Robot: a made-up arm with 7 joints.
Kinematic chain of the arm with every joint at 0, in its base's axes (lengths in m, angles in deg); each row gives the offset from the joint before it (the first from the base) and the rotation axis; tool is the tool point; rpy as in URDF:
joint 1: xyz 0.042 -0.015 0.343 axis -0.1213 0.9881 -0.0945
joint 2: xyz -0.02 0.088 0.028 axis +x
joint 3: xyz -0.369 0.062 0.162 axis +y
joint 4: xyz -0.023 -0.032 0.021 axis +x
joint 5: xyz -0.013 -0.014 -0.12 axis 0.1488 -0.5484 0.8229
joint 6: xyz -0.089 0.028 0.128 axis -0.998 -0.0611 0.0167
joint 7: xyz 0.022 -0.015 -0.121 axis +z
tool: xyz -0.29 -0.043 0.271 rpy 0 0 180
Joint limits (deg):
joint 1: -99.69..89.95
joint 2: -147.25..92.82
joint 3: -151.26..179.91
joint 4: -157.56..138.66
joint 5: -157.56..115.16
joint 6: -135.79..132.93
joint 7: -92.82..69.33
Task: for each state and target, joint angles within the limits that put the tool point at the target. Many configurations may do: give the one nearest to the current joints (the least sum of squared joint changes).
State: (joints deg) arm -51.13 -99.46 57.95 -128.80 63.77 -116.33 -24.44
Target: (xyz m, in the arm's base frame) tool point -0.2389 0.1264 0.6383
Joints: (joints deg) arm -38.96 -57.30 74.84 -94.17 83.27 -125.48 -3.56
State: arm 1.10 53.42 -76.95 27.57 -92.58 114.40 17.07
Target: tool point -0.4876 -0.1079 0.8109
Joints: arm -6.46 54.11 -74.28 22.93 -93.85 116.82 13.94
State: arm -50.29 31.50 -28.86 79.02 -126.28 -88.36 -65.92
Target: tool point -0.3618 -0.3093 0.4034
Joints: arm -36.58 28.26 -40.08 66.89 -118.60 -86.97 -52.08
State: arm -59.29 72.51 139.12 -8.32 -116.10 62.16 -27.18
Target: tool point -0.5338 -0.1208 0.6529
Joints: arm -9.25 83.20 151.31 -10.73 -87.10 79.77 -38.38
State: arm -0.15 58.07 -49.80 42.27 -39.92 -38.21 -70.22
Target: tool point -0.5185 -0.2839 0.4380
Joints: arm 12.40 58.07 -53.78 66.76 -34.95 -63.97 -79.11
